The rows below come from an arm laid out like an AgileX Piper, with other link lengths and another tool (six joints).
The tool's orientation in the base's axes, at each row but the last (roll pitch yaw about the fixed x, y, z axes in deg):
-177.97, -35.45, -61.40
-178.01, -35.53, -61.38
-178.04, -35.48, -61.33
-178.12, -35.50, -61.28
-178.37, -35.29, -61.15
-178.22, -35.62, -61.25
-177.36, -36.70, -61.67
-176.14, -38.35, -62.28
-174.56, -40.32, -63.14
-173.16, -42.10, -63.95
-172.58, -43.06, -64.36
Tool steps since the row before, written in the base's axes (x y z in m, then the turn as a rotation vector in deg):
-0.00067, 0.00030, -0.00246, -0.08, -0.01, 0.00
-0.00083, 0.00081, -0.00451, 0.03, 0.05, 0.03
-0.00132, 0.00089, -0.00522, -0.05, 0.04, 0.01
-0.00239, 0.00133, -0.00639, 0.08, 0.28, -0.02
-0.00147, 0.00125, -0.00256, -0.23, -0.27, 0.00
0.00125, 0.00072, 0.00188, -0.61, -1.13, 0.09
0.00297, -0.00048, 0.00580, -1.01, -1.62, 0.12
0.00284, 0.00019, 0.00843, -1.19, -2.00, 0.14
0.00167, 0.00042, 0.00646, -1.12, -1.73, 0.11
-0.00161, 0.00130, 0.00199, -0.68, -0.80, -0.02
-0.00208, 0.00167, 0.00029, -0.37, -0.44, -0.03
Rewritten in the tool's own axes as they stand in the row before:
-0.00190, 0.00050, 0.00165, -0.02, 0.07, -0.02
-0.00352, 0.00045, 0.00301, -0.01, -0.05, -0.04
-0.00418, 0.00085, 0.00340, -0.04, 0.02, -0.04
-0.00560, 0.00158, 0.00381, -0.18, -0.21, -0.10
-0.00295, 0.00071, 0.00103, 0.10, 0.33, 0.06
0.00107, -0.00149, -0.00150, 0.62, 1.09, 0.30
0.00494, -0.00255, -0.00344, 0.83, 1.68, 0.39
0.00613, -0.00299, -0.00571, 1.04, 2.02, 0.51
0.00447, -0.00212, -0.00450, 0.86, 1.83, 0.42
-0.00006, 0.00054, -0.00282, 0.30, 0.99, 0.18
-0.00156, 0.00090, -0.00199, 0.15, 0.54, 0.11

